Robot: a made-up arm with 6 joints.
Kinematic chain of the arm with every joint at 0, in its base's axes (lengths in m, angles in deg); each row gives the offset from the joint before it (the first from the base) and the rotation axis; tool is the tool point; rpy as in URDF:
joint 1: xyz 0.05 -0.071 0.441 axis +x
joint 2: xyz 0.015 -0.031 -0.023 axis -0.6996 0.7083 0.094
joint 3: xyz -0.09 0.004 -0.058 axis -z
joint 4: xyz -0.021 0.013 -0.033 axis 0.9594 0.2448 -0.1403
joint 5: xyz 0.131 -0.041 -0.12 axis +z
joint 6: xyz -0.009 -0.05 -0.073 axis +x
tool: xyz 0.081 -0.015 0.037 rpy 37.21 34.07 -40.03
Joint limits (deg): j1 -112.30..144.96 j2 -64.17..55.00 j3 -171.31..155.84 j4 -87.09..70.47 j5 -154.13..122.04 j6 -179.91..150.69
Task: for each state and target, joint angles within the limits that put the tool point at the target. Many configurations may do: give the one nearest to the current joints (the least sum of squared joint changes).
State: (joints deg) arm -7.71 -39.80 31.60 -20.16 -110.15 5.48
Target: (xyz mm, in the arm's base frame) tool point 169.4 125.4 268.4
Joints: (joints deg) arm 20.58 -64.17 30.20 2.47 -117.12 9.56
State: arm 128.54 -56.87 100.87 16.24 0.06 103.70
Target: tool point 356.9 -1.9 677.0
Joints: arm 138.56 -64.17 78.99 53.97 0.62 107.17
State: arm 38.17 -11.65 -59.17 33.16 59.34 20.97
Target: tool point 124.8 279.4 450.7
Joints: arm 45.06 -27.26 -57.64 36.55 43.86 40.40
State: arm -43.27 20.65 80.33 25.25 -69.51 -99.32
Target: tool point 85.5 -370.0 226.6
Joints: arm -44.46 -9.28 75.06 42.45 -61.27 -108.92
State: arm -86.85 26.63 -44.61 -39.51 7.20 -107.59
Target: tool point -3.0 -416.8 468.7
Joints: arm -92.06 27.95 -49.78 2.67 5.96 -133.73
